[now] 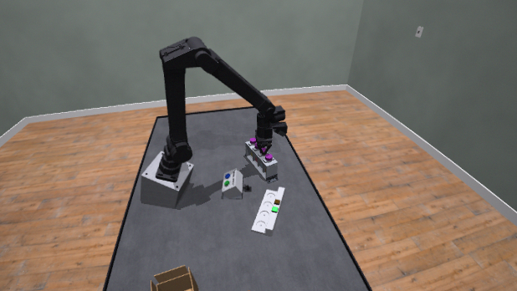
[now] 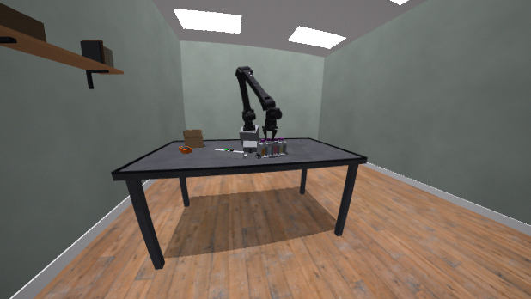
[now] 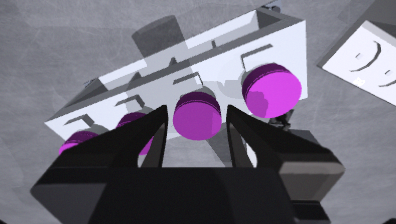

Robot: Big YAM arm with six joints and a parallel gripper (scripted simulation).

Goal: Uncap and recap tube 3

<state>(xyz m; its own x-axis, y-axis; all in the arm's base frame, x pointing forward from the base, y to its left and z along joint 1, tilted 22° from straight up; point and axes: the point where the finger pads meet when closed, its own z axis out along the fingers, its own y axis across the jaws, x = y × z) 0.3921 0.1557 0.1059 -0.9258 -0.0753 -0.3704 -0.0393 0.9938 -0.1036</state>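
Right now the cap is right at my hand. Round my hand: blue key 17 cm behind, 11 cm to the right, 5 cm below; then key housing 16 cm behind, 13 cm to the right, 7 cm below; then green key 17 cm behind, 15 cm to the right, 5 cm below.
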